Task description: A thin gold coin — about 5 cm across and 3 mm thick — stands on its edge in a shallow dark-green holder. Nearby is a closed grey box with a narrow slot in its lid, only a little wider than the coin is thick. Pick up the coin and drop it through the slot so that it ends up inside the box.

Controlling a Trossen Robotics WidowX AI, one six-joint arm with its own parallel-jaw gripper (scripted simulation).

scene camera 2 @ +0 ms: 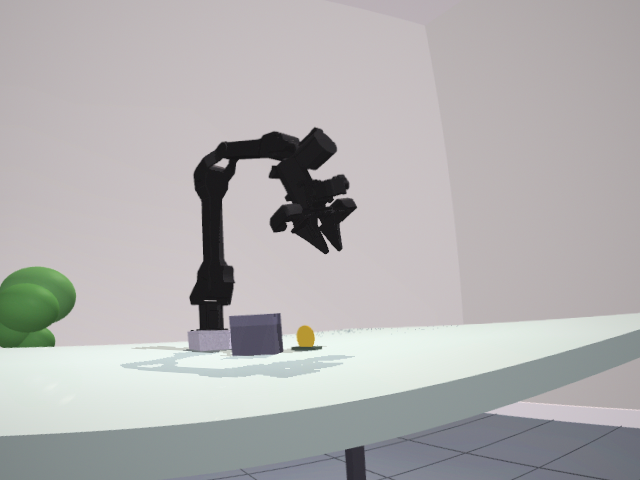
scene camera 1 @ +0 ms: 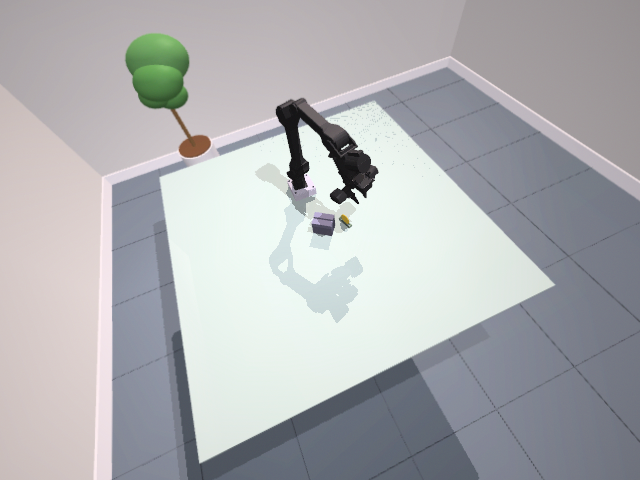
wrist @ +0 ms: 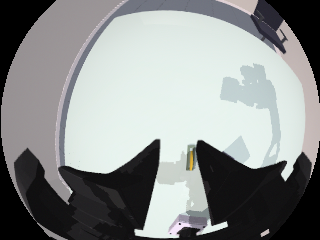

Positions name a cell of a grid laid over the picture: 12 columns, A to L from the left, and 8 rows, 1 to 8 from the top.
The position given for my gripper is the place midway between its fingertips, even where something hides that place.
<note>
I see my gripper (scene camera 2: G5).
My gripper shows as well in scene camera 1 (scene camera 1: G4) and in the wrist view (wrist: G5).
</note>
